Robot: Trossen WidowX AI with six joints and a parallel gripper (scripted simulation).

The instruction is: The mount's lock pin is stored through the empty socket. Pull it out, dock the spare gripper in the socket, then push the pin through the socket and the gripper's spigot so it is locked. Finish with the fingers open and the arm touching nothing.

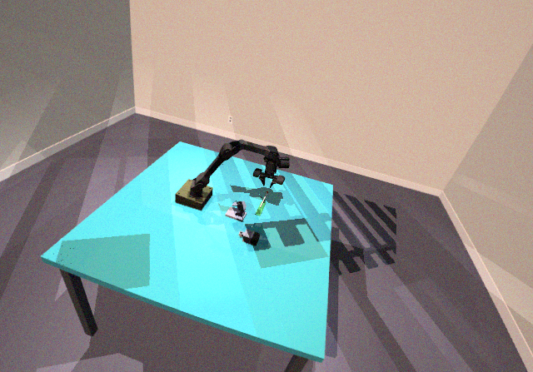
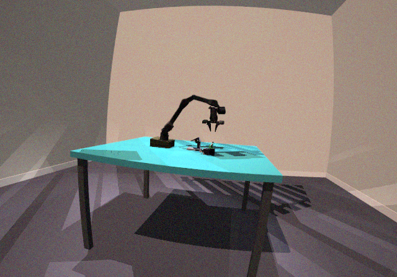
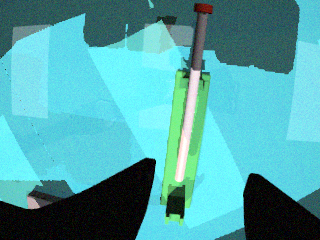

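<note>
Now: the green pad 13 cm below my gripper tip, 3 cm to the right of it and 1 cm behind it. The rest, counted from my gripper tip: spare gripper 32 cm to the right, 13 cm below, 5 cm behind; mount 14 cm to the right, 14 cm behind, 10 cm below.
</note>
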